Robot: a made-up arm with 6 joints. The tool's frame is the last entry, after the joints. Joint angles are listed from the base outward. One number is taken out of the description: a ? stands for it. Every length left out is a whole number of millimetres.
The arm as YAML. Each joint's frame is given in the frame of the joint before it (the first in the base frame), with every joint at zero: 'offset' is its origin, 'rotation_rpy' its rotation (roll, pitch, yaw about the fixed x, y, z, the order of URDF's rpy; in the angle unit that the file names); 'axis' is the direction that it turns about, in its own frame. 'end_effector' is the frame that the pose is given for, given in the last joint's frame.
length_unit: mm
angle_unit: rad
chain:
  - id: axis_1
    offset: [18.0, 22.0, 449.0]
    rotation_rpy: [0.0, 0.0, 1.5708]
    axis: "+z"
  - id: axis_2
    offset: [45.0, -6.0, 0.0]
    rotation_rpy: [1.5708, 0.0, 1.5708]
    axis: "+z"
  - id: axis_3
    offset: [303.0, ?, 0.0]
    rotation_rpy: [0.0, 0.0, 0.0]
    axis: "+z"
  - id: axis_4
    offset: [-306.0, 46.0, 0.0]
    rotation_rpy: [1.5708, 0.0, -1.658]
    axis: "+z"
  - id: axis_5
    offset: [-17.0, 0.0, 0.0]
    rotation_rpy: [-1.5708, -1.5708, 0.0]
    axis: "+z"
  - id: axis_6
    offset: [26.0, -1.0, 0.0]
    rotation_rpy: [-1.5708, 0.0, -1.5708]
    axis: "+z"
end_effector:
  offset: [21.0, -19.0, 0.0]
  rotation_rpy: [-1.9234, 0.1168, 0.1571]
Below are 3 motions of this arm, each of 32 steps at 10 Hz.
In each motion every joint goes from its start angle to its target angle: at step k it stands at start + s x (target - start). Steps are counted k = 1, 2, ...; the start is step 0. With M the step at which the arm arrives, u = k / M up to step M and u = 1 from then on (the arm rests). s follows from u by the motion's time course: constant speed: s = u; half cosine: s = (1 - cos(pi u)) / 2; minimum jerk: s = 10 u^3 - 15 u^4 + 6 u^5.
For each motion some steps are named. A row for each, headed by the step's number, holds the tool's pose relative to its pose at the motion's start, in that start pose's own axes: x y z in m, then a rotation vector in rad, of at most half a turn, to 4 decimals.
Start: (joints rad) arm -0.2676 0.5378 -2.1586 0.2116 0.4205 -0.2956
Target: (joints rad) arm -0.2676 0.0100 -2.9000 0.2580 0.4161 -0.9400
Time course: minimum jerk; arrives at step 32
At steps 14, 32:
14: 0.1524 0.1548 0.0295 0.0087 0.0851 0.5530
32: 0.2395 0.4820 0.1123 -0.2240 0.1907 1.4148

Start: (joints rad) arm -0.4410 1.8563 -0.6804 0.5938 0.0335 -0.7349
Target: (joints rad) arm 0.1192 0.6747 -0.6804 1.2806 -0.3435 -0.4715
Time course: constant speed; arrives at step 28
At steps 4, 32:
4: 0.0255 0.0599 -0.0040 0.0207 -0.1381 0.1732
32: -0.0360 0.3963 0.1086 0.7420 -1.1329 0.7069

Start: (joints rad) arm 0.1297 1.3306 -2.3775 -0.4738 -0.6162 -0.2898
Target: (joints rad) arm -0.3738 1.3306 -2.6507 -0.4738 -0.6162 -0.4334
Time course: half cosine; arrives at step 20
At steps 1, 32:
1: 0.0000 -0.0002 0.0003 0.0004 0.0037 0.0023
32: 0.0234 -0.0299 0.0272 0.1147 0.5710 0.4041

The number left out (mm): 65.0
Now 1 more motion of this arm.
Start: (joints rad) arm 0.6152 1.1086 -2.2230 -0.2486 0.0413 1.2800
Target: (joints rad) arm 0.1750 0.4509 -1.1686 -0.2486 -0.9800 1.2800
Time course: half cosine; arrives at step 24
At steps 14, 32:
14: -0.0042 0.0972 0.0295 0.3909 0.1814 0.1150
32: -0.0181 0.1685 0.0758 0.6148 0.2974 0.1388

